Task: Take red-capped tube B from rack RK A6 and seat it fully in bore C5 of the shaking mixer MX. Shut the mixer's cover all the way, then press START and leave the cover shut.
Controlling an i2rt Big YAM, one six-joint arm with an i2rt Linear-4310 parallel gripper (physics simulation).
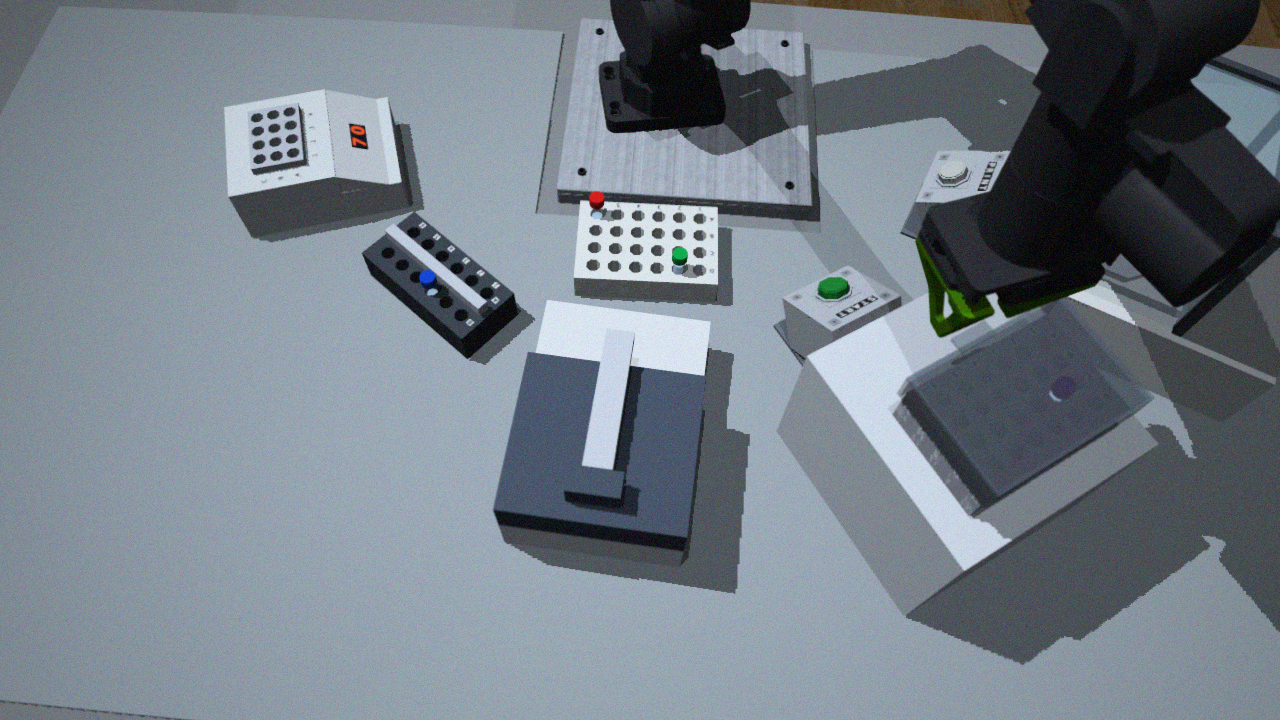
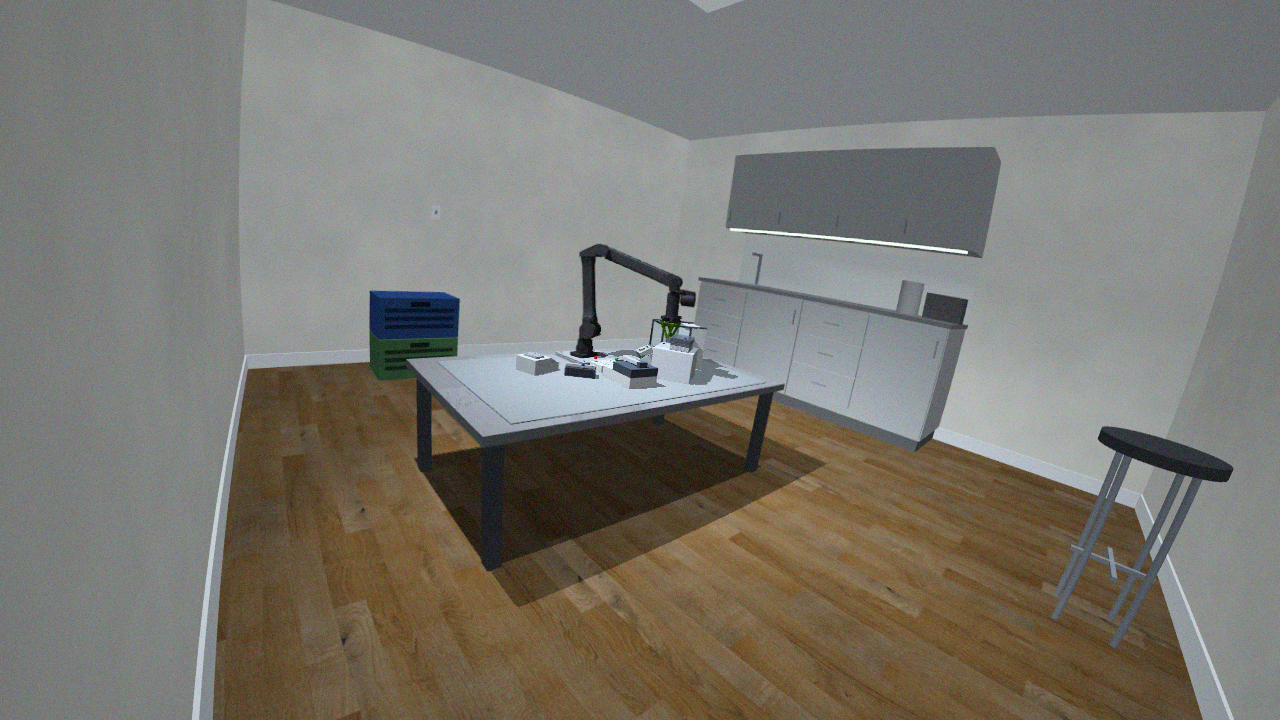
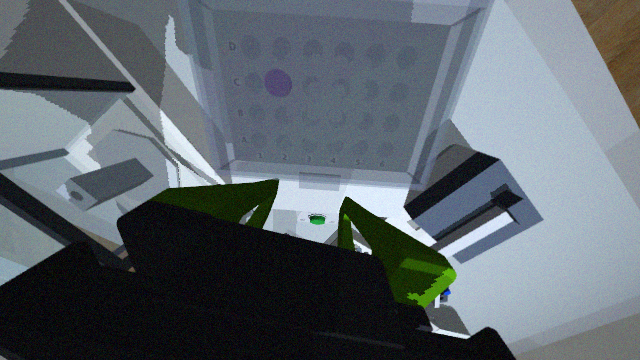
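Seen in the pictures: gripper, fingertip midpoint: [image 1: 970, 319] [image 2: 669, 337] [image 3: 310, 194]; arm's base, origin of the base link: [image 1: 660, 98] [image 2: 583, 355].
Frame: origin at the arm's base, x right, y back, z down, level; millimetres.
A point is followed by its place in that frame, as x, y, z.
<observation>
Red-capped tube B [image 1: 597, 200] {82, -154, -39} stands upright in the corner bore of the white rack RK [image 1: 646, 288] {47, -228, -2}, near the arm's base. The mixer MX [image 1: 859, 447] {-72, -439, -100} [image 2: 673, 364] {-83, -464, -61} is a white box at the right. Its clear cover [image 1: 1029, 402] {-165, -450, -175} [image 3: 320, 181] {-152, -399, -174} lies over the bore block; whether it is fully shut I cannot tell. Through it, bore C5 [image 3: 371, 89] looks empty and a purple-capped tube [image 1: 1062, 388] {-190, -443, -175} [image 3: 278, 83] {-195, -439, -175} stands in C2. A green START button [image 1: 833, 287] {-102, -279, -56} [image 3: 317, 219] {-107, -284, -59} is on a small box beside the mixer. My gripper [image 1: 995, 317] {-152, -379, -161} [image 2: 669, 332] {-152, -379, -161} [image 3: 310, 194] {-152, -379, -161} is partly open and empty, above the mixer's button-side edge.
A dark-lidded device [image 1: 546, 429] {146, -382, -65} [image 3: 475, 205] {81, -413, -65} stands in front of the rack. A black rack [image 1: 474, 333] {200, -263, -13} holds a blue-capped tube [image 1: 428, 278] {234, -221, -41}. A white block device reading 70 [image 1: 366, 165] {289, -82, -32} is at the left. A green-capped tube [image 1: 680, 256] {18, -222, -39} stands in rack RK. A white-button box [image 1: 952, 172] {-242, -169, -55} is behind the mixer.
</observation>
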